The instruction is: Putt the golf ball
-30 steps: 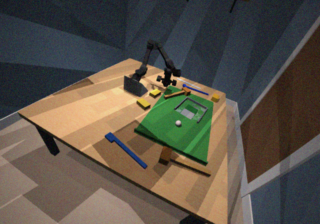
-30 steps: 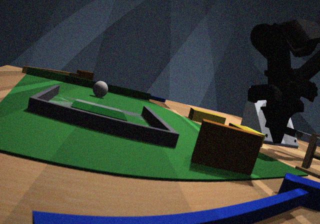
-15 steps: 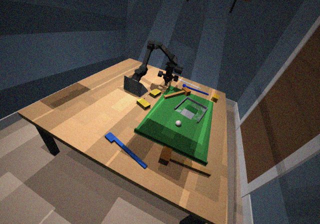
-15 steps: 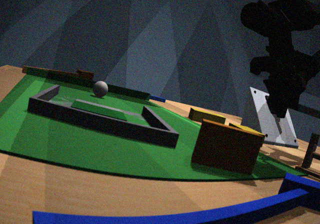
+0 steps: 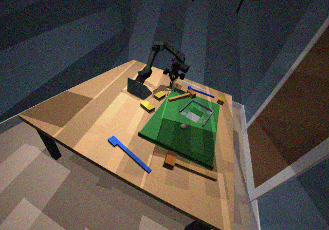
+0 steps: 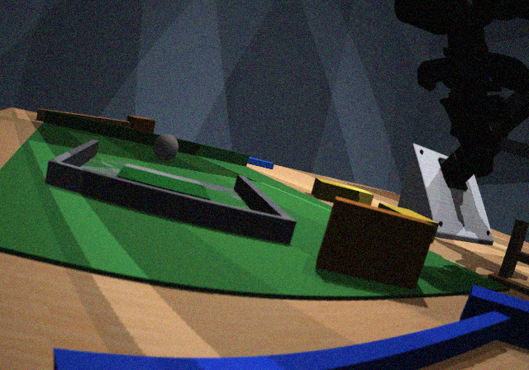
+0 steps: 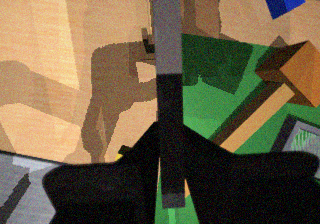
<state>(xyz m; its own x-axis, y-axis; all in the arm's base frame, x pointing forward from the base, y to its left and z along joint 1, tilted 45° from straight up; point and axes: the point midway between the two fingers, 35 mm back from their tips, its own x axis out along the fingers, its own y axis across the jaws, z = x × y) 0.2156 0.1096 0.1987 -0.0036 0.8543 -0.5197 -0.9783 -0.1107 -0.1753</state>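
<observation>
Now: gripper tip 11 cm to the right of the red putter, 3 cm past it and 2 cm below it. The rest, counted from my gripper tip: golf ball 38 cm to the right, 27 cm ahead, 10 cm below.
</observation>
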